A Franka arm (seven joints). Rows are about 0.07 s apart.
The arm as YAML. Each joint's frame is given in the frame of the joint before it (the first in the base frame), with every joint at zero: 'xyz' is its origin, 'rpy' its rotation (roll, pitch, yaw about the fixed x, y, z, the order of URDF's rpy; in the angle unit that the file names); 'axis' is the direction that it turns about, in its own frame. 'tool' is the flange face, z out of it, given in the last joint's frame.
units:
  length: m
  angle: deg
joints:
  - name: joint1
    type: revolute
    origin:
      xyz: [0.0, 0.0, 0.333]
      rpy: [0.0, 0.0, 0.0]
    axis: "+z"
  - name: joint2
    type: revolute
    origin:
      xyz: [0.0, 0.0, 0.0]
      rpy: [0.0, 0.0, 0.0]
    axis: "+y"
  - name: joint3
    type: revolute
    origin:
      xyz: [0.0, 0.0, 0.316]
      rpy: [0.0, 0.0, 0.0]
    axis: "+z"
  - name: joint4
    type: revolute
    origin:
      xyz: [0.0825, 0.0, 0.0]
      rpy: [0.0, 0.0, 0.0]
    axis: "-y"
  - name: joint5
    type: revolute
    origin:
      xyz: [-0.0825, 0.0, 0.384]
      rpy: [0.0, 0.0, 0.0]
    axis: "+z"
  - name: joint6
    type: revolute
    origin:
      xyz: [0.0, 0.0, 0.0]
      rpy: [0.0, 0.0, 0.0]
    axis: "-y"
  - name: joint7
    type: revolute
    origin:
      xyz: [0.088, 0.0, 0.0]
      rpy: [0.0, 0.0, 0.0]
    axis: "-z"
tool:
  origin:
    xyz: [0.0, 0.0, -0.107]
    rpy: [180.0, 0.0, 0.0]
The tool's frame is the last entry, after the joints.
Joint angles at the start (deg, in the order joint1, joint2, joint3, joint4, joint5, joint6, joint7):
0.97 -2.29 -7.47 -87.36 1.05 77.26 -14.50
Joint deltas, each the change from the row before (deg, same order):
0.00 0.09 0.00 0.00 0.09 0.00 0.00
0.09 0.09 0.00 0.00 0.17 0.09 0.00
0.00 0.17 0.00 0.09 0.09 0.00 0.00
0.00 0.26 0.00 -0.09 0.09 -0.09 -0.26
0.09 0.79 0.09 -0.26 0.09 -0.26 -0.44
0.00 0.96 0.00 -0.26 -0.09 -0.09 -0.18
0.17 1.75 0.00 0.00 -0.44 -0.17 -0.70
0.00 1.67 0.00 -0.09 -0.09 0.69 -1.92
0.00 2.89 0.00 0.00 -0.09 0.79 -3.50
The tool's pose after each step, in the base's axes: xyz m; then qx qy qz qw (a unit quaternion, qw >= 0). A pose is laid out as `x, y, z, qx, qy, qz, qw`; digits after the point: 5 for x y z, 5 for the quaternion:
0.51531, -0.05777, 0.64832, -0.99499, -0.07132, 0.06564, 0.02469
0.51612, -0.05661, 0.64764, -0.99490, -0.07230, 0.06540, 0.02598
0.51708, -0.05640, 0.64682, -0.99483, -0.07238, 0.06597, 0.02668
0.51832, -0.05615, 0.64366, -0.99438, -0.07469, 0.06956, 0.02801
0.52214, -0.05416, 0.63417, -0.99307, -0.07994, 0.08066, 0.03016
0.52679, -0.05421, 0.62326, -0.99197, -0.08109, 0.09207, 0.03061
0.53510, -0.05336, 0.60687, -0.98973, -0.08765, 0.10927, 0.02858
0.54425, -0.05354, 0.59121, -0.98710, -0.10368, 0.11828, 0.02975
0.55831, -0.05363, 0.56425, -0.98121, -0.13290, 0.13571, 0.03375

